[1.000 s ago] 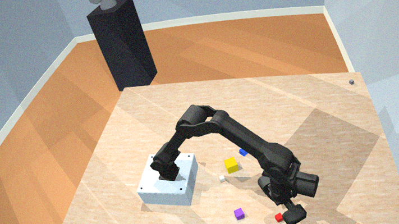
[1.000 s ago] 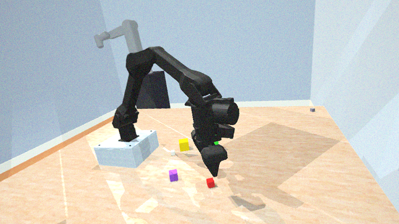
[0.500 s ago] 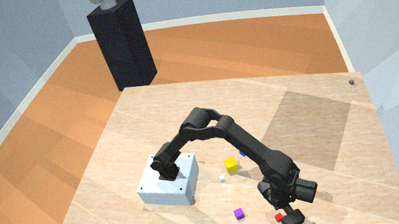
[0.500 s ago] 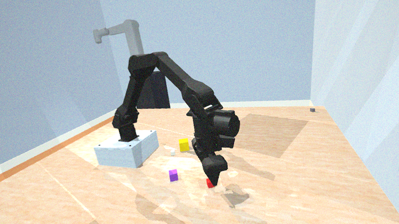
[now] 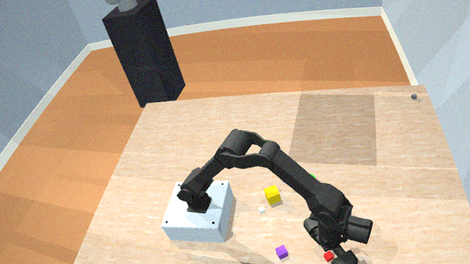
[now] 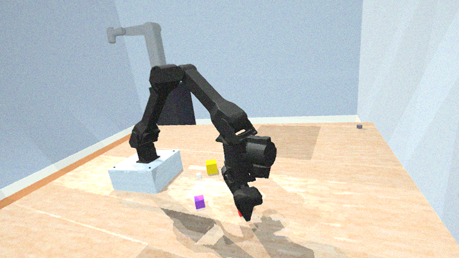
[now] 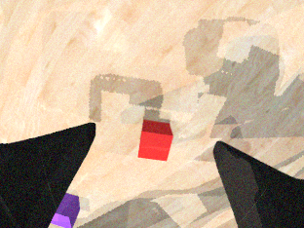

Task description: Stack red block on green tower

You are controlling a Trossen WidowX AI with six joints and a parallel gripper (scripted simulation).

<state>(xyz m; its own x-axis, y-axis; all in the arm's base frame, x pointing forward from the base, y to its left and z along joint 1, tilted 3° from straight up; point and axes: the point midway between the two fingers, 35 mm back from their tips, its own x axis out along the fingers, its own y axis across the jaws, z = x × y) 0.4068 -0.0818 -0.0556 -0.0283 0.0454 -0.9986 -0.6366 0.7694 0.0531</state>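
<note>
Now: gripper tip right at the small red block. The rest, counted from my gripper tip: yellow block: 210 mm behind, 190 mm to the left, 10 mm above; then purple block: 140 mm behind; then small white cube: 230 mm behind, 140 mm to the left.
</note>
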